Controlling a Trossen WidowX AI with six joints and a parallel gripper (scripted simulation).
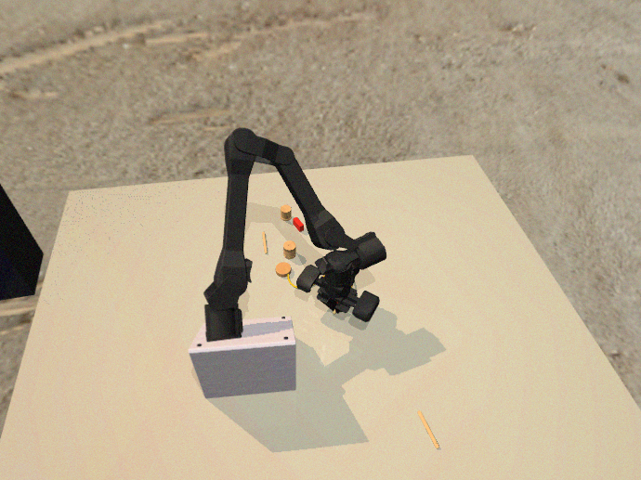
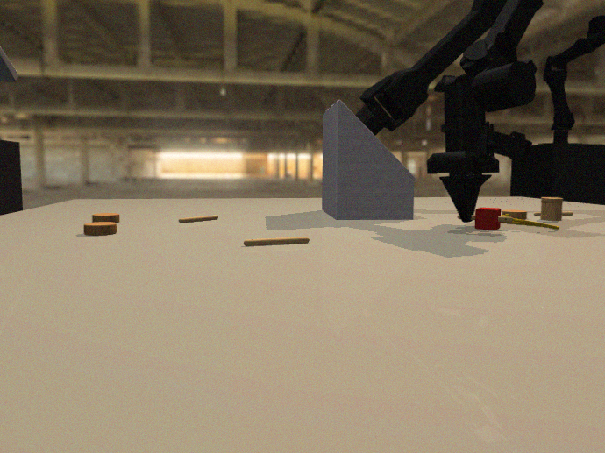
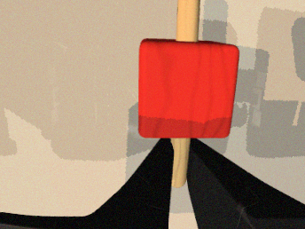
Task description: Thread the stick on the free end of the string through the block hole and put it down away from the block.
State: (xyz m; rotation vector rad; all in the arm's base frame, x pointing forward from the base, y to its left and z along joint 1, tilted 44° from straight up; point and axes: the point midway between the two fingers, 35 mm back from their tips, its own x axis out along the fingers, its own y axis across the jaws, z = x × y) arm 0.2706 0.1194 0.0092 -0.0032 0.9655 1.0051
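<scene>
My gripper tip is 20 mm to the right of the red cube, 20 mm short of it and 10 mm below it. From my gripper tip the other things lie so: round wooden button: 150 mm to the left, 100 mm behind.
</scene>
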